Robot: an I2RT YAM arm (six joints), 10 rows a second.
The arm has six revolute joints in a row. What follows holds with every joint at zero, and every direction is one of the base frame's.
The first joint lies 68 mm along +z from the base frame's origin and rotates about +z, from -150 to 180 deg.
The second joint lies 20 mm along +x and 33.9 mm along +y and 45.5 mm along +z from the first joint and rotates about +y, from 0 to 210 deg.
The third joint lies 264 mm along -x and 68.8 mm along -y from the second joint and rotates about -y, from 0 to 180 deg.
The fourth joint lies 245 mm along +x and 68.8 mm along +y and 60 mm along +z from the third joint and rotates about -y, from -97 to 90 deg.
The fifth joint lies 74 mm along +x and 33.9 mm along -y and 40.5 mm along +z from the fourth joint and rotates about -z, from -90 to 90 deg.
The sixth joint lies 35.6 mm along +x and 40.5 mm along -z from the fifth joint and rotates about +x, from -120 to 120 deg.
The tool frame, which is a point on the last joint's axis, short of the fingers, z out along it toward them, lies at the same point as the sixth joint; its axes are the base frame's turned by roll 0, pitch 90 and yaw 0 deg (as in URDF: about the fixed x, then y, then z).
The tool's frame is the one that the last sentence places.
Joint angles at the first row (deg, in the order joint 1, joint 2, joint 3, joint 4, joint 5, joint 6):
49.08 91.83 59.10 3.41 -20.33 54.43
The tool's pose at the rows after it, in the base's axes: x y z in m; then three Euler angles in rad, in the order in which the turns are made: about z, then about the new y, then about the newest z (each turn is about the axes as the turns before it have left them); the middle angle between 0 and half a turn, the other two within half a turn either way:
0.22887, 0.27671, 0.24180, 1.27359, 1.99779, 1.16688
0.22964, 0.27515, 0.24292, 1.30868, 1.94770, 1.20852
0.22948, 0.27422, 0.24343, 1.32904, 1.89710, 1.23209
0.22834, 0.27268, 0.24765, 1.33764, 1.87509, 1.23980
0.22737, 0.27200, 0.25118, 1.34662, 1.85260, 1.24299
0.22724, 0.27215, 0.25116, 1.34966, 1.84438, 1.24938
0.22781, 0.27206, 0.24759, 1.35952, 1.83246, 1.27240
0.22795, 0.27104, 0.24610, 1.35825, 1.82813, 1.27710
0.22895, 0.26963, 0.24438, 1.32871, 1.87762, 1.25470
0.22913, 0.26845, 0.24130, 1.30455, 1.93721, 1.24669
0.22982, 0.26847, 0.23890, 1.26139, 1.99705, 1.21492
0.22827, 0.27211, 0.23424, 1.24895, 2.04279, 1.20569
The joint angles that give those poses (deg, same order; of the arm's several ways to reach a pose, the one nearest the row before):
48.24 91.47 57.35 7.51 -22.38 56.06
47.73 91.28 56.30 10.98 -25.20 58.51
47.48 91.15 55.03 15.04 -27.03 60.65
47.38 90.43 54.76 15.87 -27.79 61.51
47.36 89.95 54.55 16.95 -28.51 62.17
47.37 89.99 54.37 17.67 -28.74 62.73
47.23 90.44 53.65 19.50 -29.52 64.18
47.09 90.45 53.17 20.26 -29.62 64.57
46.99 90.29 53.88 16.47 -27.66 62.33
47.01 90.27 54.62 12.20 -25.76 60.76
47.21 90.49 55.65 8.21 -22.69 58.67
47.96 91.30 56.39 5.79 -20.89 57.85

